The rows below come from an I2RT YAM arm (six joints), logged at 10 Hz.
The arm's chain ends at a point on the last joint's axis. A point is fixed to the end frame.
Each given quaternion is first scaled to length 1.
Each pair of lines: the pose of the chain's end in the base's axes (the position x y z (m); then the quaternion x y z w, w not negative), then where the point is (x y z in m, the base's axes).
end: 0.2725 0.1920 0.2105 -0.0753 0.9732 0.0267 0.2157
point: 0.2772 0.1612 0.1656
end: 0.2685 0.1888 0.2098 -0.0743 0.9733 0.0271 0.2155
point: 0.2731 0.1581 0.1649
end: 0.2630 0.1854 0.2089 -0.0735 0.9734 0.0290 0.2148
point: 0.2675 0.1548 0.1638
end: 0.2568 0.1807 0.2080 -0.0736 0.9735 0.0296 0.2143
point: 0.2613 0.1502 0.1629
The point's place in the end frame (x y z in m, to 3 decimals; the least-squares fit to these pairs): 0.019 -0.032 0.040
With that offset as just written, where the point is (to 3 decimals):
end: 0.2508 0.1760 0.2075 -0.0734 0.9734 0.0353 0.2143
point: 0.255 0.146 0.162
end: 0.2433 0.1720 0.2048 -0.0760 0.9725 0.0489 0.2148
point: 0.248 0.143 0.159
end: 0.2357 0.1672 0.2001 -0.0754 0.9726 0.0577 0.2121
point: 0.240 0.139 0.153
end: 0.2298 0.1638 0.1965 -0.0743 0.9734 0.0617 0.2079
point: 0.234 0.136 0.150
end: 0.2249 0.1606 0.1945 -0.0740 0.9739 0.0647 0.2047
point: 0.229 0.133 0.147
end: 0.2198 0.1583 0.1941 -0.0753 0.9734 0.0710 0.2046
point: 0.224 0.132 0.147
